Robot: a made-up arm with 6 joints. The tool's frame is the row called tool.
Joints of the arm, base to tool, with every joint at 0 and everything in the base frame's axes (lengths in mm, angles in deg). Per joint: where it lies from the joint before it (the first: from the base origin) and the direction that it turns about. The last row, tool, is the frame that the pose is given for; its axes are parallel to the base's.
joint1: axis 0 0 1 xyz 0 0 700
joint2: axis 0 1 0 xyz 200 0 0
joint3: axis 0 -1 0 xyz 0 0 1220
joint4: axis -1 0 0 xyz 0 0 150
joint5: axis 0 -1 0 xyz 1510 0 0
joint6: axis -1 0 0 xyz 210 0 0
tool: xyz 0 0 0
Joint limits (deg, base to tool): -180..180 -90..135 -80.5..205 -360..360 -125..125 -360..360
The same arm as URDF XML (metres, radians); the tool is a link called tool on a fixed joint. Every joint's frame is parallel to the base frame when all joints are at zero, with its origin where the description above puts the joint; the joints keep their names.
<robot name="arm">
  <link name="base"/>
  <link name="link1"/>
  <link name="link2"/>
  <link name="link3"/>
  <link name="link4"/>
  <link name="link5"/>
  <link name="link6"/>
  <link name="tool"/>
  <joint name="joint1" type="revolute">
    <parent link="base"/>
    <child link="link1"/>
    <origin xyz="0 0 0.7" rpy="0 0 0"/>
    <axis xyz="0 0 1"/>
    <limit lower="-3.1416" upper="3.1416"/>
  </joint>
  <joint name="joint2" type="revolute">
    <parent link="link1"/>
    <child link="link2"/>
    <origin xyz="0.2 0 0" rpy="0 0 0"/>
    <axis xyz="0 1 0"/>
    <limit lower="-1.5708" upper="2.3562"/>
  </joint>
  <joint name="joint3" type="revolute">
    <parent link="link2"/>
    <child link="link3"/>
    <origin xyz="0 0 1.22" rpy="0 0 0"/>
    <axis xyz="0 -1 0"/>
    <limit lower="-1.405" upper="3.5779"/>
  </joint>
  <joint name="joint4" type="revolute">
    <parent link="link3"/>
    <child link="link4"/>
    <origin xyz="0 0 0.15" rpy="0 0 0"/>
    <axis xyz="-1 0 0"/>
    <limit lower="-6.2832" upper="6.2832"/>
  </joint>
  <joint name="joint5" type="revolute">
    <parent link="link4"/>
    <child link="link5"/>
    <origin xyz="1.51 0 0" rpy="0 0 0"/>
    <axis xyz="0 -1 0"/>
    <limit lower="-2.1817" upper="2.1817"/>
  </joint>
  <joint name="joint6" type="revolute">
    <parent link="link5"/>
    <child link="link6"/>
    <origin xyz="0.21 0 0" rpy="0 0 0"/>
    <axis xyz="-1 0 0"/>
    <limit lower="-6.2832" upper="6.2832"/>
  </joint>
  <joint name="tool_fixed" type="fixed">
    <parent link="link6"/>
    <child link="tool"/>
    <origin xyz="0 0 0" rpy="0 0 0"/>
  </joint>
</robot>

